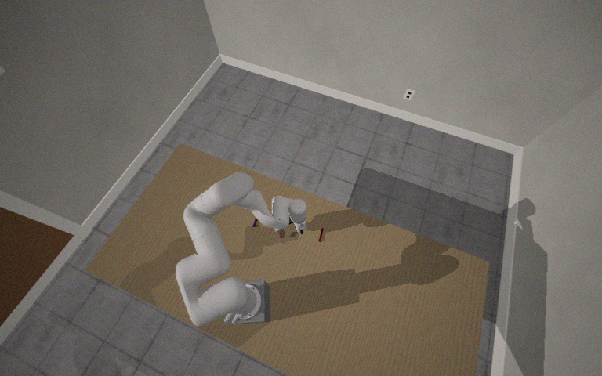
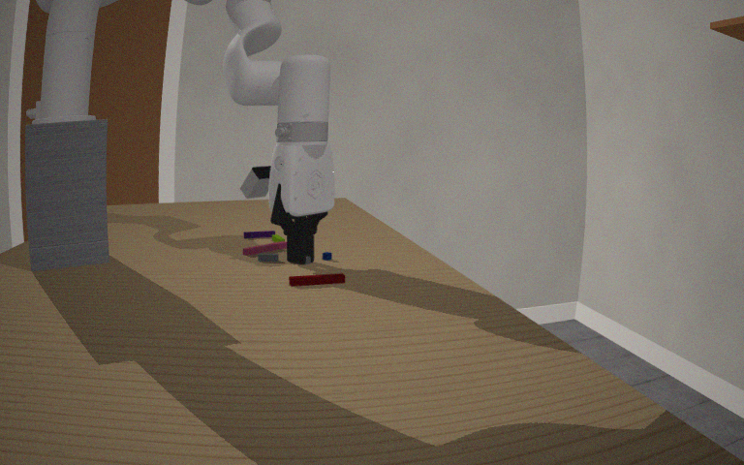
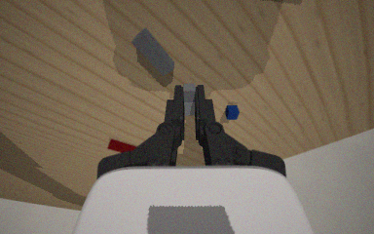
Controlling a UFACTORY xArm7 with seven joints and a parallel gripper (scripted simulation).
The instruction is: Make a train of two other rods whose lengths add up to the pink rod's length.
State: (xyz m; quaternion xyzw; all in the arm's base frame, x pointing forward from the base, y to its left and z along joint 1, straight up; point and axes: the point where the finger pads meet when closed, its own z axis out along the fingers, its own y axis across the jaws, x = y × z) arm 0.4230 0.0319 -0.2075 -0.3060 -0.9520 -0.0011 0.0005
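The blue rod lies 4 cm ahead of my hand, 2 cm to the left of it and 2 cm below it. Round my hand: grey rod (5 cm behind, 1 cm to the left, 2 cm below); red rod (3 cm ahead, 12 cm to the right, 2 cm below); pink rod (6 cm behind, 8 cm to the left, 2 cm below).
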